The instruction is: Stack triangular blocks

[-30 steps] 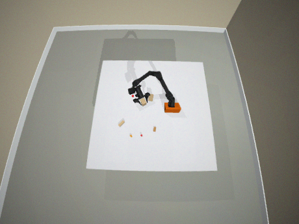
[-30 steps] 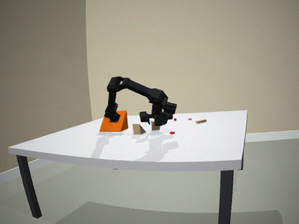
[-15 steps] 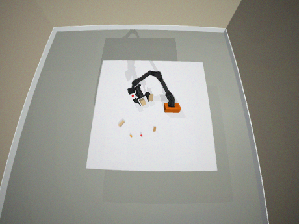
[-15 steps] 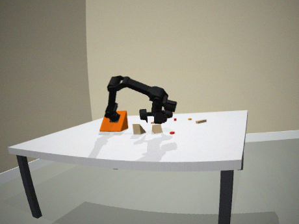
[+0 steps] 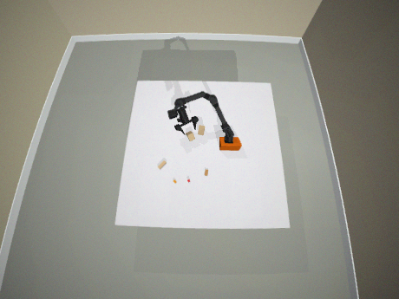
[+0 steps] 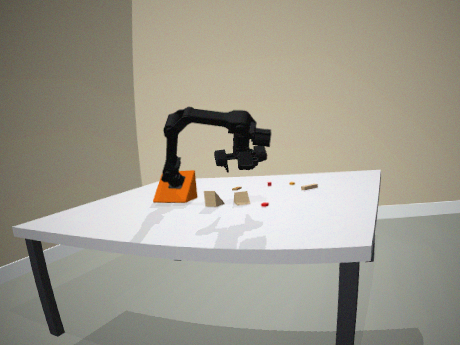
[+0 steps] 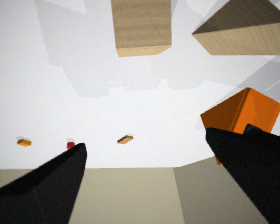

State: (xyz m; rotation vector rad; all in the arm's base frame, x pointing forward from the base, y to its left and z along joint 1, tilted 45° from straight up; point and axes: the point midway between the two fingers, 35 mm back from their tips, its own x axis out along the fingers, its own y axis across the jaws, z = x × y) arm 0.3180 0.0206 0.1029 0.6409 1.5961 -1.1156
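Right now the block is 1 cm ahead of my gripper tip, 2 cm to the right of it and 10 cm below it. From my gripper tip the other things lie so: orange bit 9 cm ahead, 37 cm to the left, 12 cm below; tan bar 21 cm ahead, 24 cm to the left, 11 cm below.
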